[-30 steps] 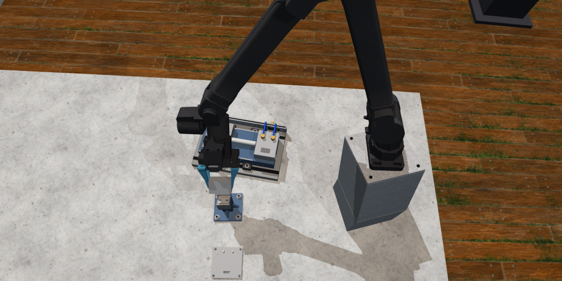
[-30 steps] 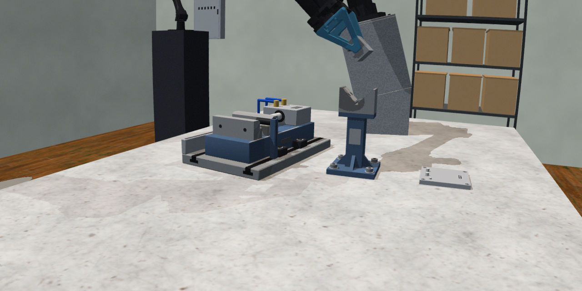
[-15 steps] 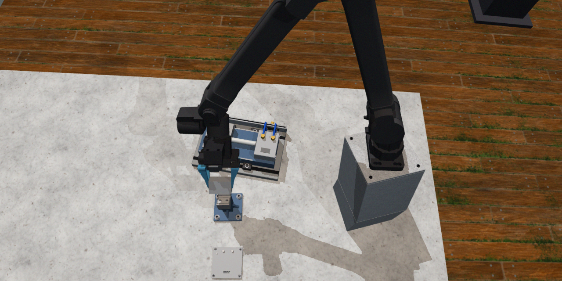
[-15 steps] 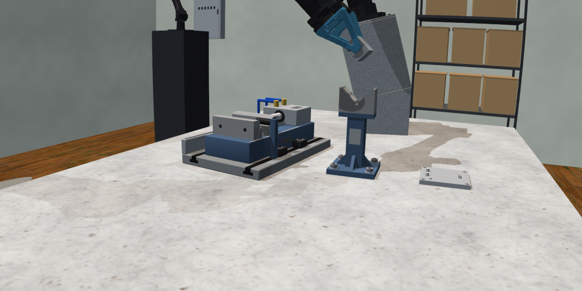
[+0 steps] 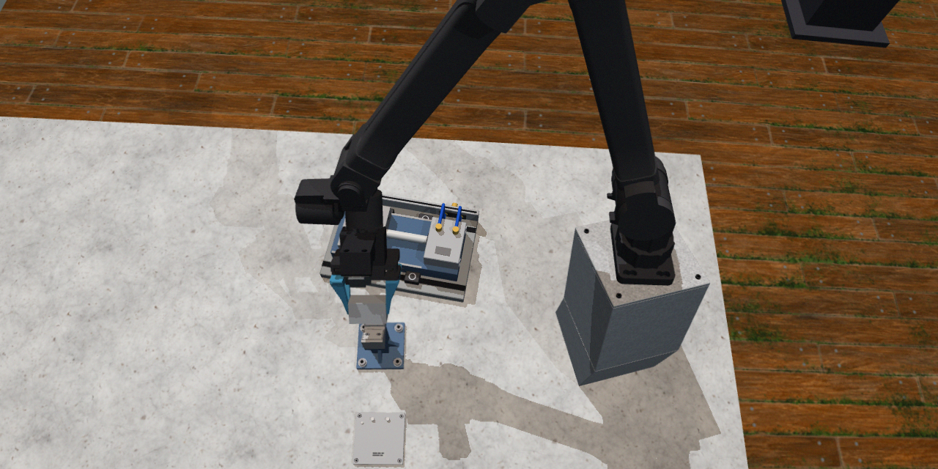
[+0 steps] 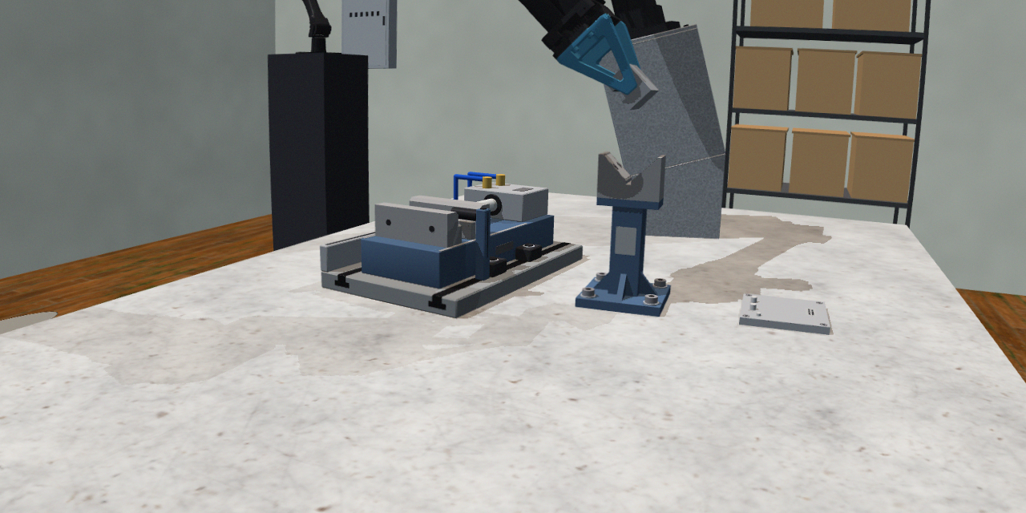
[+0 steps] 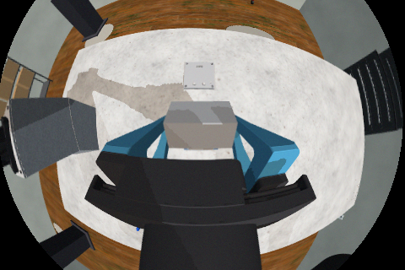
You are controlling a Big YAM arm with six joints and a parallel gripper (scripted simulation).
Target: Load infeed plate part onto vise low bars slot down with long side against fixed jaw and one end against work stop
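My hand is 180 mm above the V-block post. Round my hand: work stop (160 mm to the right, 140 mm below, 60 mm ahead); grey part (10 mm below); blue work-stop post (180 mm below, 140 mm to the right, 60 mm ahead).
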